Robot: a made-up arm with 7 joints.
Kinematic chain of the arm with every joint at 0, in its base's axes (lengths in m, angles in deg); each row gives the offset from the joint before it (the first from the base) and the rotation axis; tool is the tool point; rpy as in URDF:
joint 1: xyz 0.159 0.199 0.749 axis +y
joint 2: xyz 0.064 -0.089 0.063 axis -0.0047 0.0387 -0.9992
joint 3: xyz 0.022 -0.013 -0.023 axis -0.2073 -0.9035 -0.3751
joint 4: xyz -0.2 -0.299 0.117 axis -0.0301 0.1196 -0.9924
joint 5: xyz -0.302 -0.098 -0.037 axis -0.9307 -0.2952 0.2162
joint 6: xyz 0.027 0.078 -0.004 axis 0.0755 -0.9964 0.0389
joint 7: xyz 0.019 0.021 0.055 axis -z
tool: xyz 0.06 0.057 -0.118 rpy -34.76 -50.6 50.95
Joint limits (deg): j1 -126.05..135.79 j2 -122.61..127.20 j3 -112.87..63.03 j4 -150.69..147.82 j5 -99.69..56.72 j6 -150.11..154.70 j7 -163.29..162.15
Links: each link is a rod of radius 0.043 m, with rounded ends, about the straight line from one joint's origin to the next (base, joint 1, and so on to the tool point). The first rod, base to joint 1, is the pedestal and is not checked.
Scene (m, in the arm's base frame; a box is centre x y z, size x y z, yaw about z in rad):
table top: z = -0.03
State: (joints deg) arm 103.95 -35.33 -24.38 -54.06 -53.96 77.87 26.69
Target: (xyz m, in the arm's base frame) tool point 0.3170 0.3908 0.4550
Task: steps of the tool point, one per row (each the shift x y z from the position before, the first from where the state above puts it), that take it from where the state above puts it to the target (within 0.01 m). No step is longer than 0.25 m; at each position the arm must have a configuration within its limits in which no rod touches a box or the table.
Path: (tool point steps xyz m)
1: 0.1007 -0.0519 0.1810
2: 0.0040 -0.0161 0.2084
3: -0.0935 0.0226 0.1840
4: -0.1656 0.0602 0.1135
5: -0.1921 0.0920 0.0160
6: -0.1663 0.1148 -0.0817
7: -0.0959 0.1258 -0.1537
8: -0.0005 0.1242 -0.1815
9: 0.0936 0.1105 -0.1601
10: 0.1626 0.0866 -0.0984
11: 0.1915 0.0562 -0.0158
12: 0.1773 0.0227 0.0651

